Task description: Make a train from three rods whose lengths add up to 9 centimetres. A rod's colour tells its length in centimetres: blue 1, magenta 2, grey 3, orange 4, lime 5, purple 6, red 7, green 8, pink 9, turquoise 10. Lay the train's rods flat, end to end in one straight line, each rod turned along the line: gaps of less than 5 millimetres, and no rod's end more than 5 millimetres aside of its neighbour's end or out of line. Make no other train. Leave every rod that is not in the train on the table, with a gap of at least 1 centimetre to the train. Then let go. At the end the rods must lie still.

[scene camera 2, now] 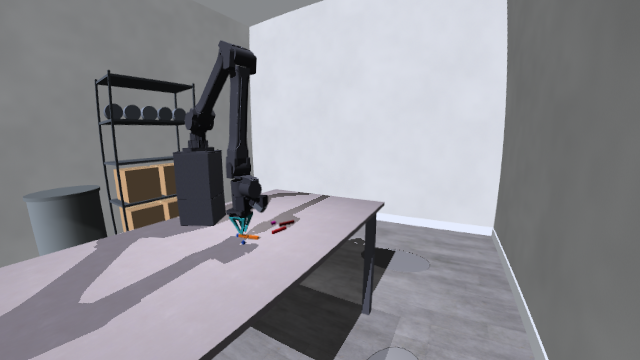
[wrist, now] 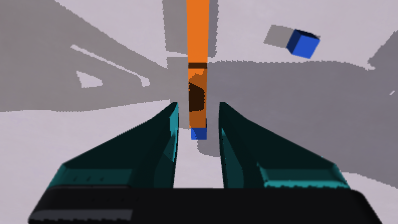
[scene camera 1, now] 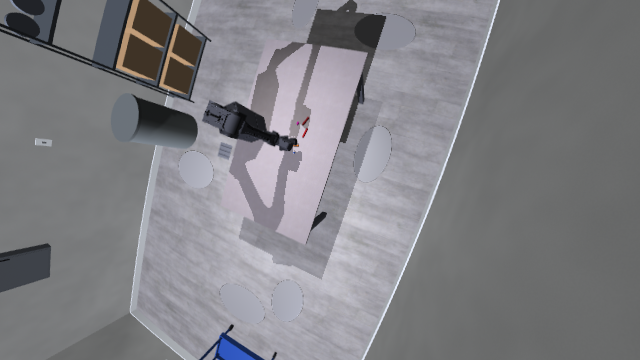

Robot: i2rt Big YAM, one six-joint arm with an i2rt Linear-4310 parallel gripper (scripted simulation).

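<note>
Orange rod [wrist: 197,72] seen. My gripper [wrist: 198,111] seen too.
</note>
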